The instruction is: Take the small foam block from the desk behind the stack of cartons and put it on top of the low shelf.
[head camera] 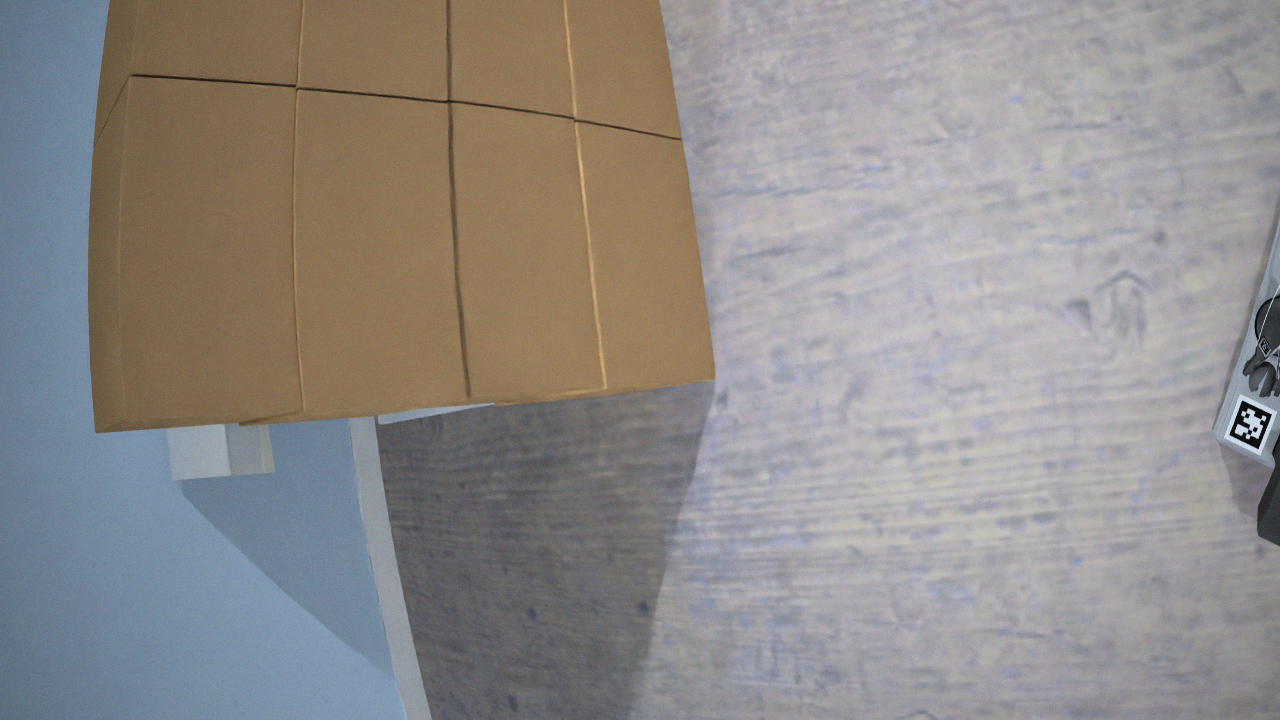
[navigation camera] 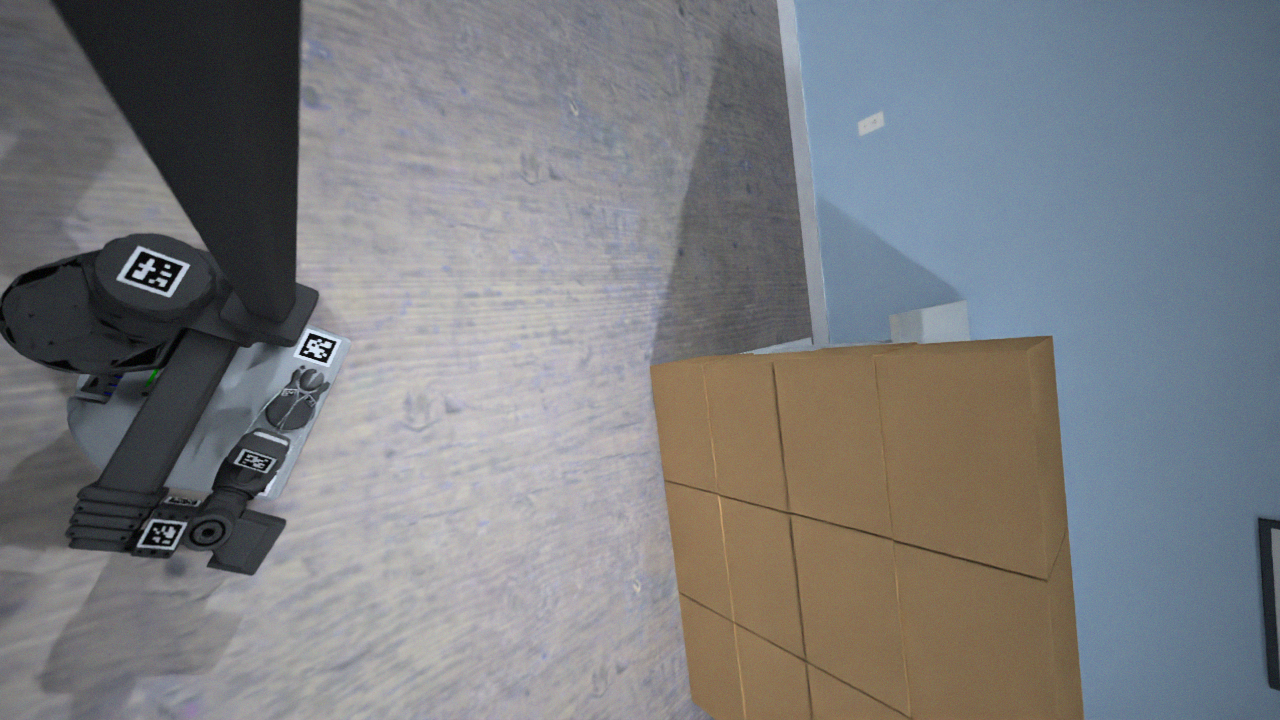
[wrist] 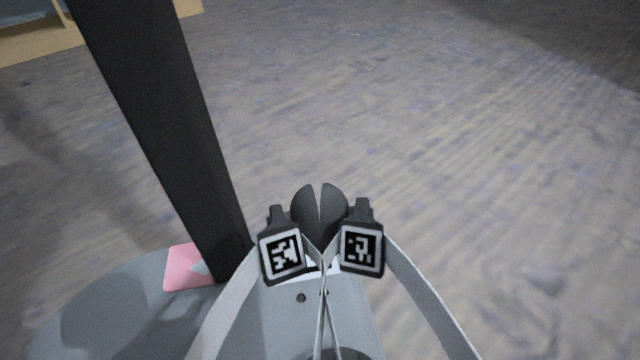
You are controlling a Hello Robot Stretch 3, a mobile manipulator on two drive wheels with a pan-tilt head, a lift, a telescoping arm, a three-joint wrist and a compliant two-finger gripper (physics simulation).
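Frame: origin at the robot's base, x back, y up, z left, level; millimetres.
Seen in the pictures: gripper, fingertip midpoint: [head camera: 1256, 391] [navigation camera: 316, 372]; robot's base at its link origin: [head camera: 1278, 327] [navigation camera: 289, 406].
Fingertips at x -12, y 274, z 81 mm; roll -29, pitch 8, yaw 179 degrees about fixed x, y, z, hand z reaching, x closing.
Offsets run from my fingertips to a thing's middle. "*": to the spot under its first point.
The stack of brown cartons @(* dx -1054, dy +388, dz +188 mm) [head camera: 384, 241] [navigation camera: 832, 447] stands close to the blue wall. A white boxy object [head camera: 196, 452] [navigation camera: 930, 322] sticks out past its edge at the wall, mostly hidden by the cartons. A pale sliver @(* dx -1194, dy +138, dz +512 mm) [head camera: 434, 414] of something also shows at the cartons' edge; I cannot tell whether either is part of the desk. The foam block does not show, and I cannot make out the low shelf. My gripper [head camera: 1263, 380] [navigation camera: 311, 380] [wrist: 319, 208] is shut with nothing between its fingertips, low over my own base and well away from the cartons.
My base [navigation camera: 201, 411] [wrist: 120, 310] and dark mast [navigation camera: 241, 179] [wrist: 165, 125] are beside the gripper. A light wooden piece of furniture [wrist: 40, 47] shows at the wrist view's top left. A wall outlet [navigation camera: 870, 123] and part of a dark picture frame [navigation camera: 1267, 608] are on the wall.
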